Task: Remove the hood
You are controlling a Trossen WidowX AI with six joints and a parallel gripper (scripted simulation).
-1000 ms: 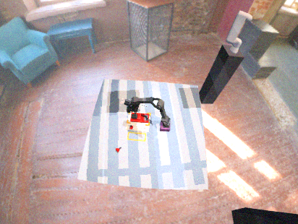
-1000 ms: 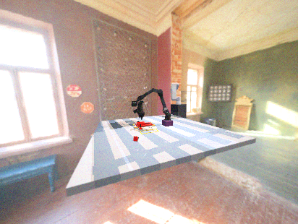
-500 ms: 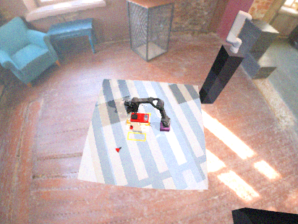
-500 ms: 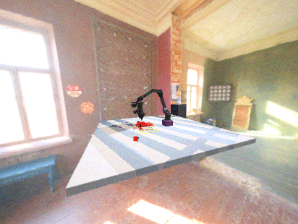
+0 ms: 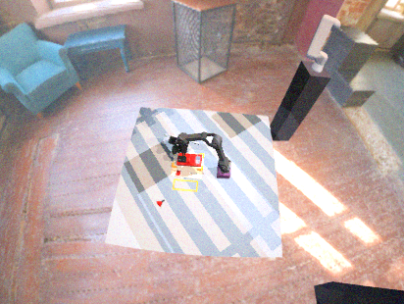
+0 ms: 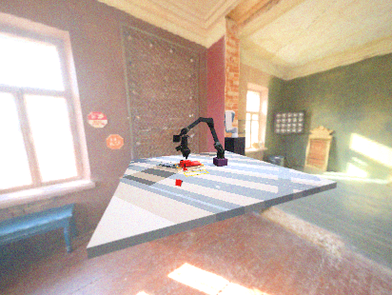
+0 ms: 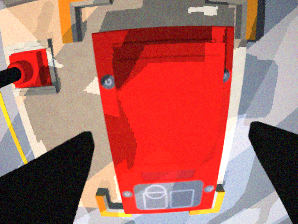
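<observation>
The red hood is 4 cm below my gripper tip.
</observation>
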